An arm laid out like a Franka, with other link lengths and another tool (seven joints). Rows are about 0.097 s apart.
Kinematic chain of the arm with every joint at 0, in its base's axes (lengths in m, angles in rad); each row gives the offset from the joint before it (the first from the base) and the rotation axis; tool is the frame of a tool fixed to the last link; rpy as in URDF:
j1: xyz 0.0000 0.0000 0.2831 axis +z
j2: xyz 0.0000 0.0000 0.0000 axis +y
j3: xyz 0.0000 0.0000 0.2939 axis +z
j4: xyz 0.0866 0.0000 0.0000 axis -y
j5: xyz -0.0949 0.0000 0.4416 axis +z
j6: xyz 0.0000 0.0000 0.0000 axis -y
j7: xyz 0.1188 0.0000 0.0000 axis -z
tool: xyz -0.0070 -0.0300 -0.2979 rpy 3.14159 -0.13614 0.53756
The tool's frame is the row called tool.
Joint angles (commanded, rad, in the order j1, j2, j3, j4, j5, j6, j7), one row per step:
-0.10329 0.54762 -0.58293 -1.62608 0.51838 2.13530 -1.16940
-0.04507 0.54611 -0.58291 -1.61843 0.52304 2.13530 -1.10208
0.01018 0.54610 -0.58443 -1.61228 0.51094 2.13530 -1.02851
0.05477 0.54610 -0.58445 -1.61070 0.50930 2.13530 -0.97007
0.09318 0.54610 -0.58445 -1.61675 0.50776 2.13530 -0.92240
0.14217 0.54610 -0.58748 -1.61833 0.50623 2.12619 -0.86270
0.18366 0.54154 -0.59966 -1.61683 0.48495 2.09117 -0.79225
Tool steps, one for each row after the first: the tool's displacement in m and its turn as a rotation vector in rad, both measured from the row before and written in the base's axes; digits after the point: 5 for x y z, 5 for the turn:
0.02755 0.03907 0.00512 0.00975 -0.00597 -0.00808
0.02051 0.03547 0.00330 -0.00006 0.00681 -0.01101
0.01496 0.03160 0.00060 0.00736 0.00366 -0.01177
0.00852 0.02787 -0.00367 0.00860 0.00968 -0.00957
0.00942 0.03542 -0.00196 0.01171 0.01424 -0.01081
-0.00193 0.02486 0.00090 0.00549 0.03763 -0.02322

